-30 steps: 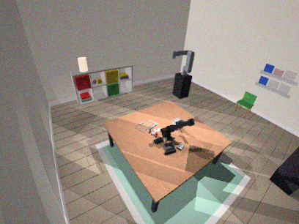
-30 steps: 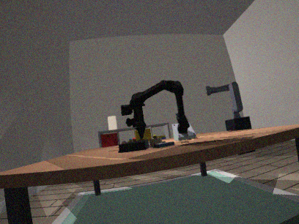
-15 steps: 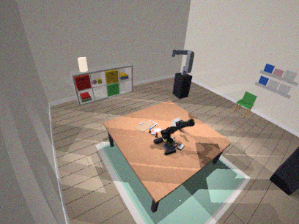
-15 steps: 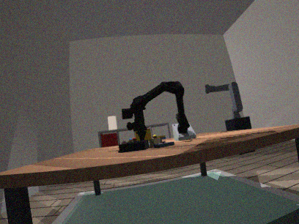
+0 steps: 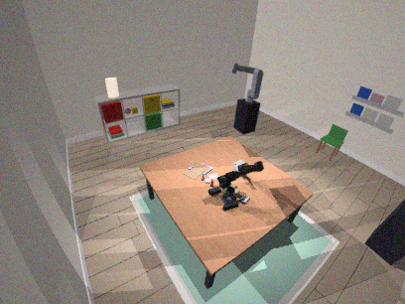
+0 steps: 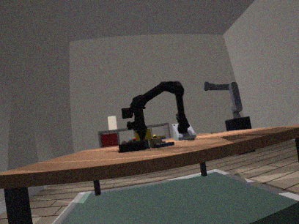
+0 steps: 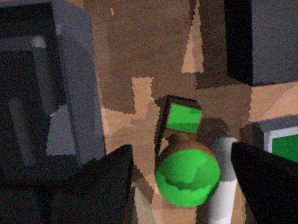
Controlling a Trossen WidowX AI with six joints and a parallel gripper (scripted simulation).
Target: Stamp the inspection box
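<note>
Right now my gripper tip is 1 cm above the PASS stamp. Round my gripper tip: white pen: 9 cm behind, 2 cm to the right, 2 cm below; brown block: 7 cm behind, 5 cm to the left, 1 cm below; grey tray: 3 cm ahead, 8 cm to the left, 2 cm below.
</note>
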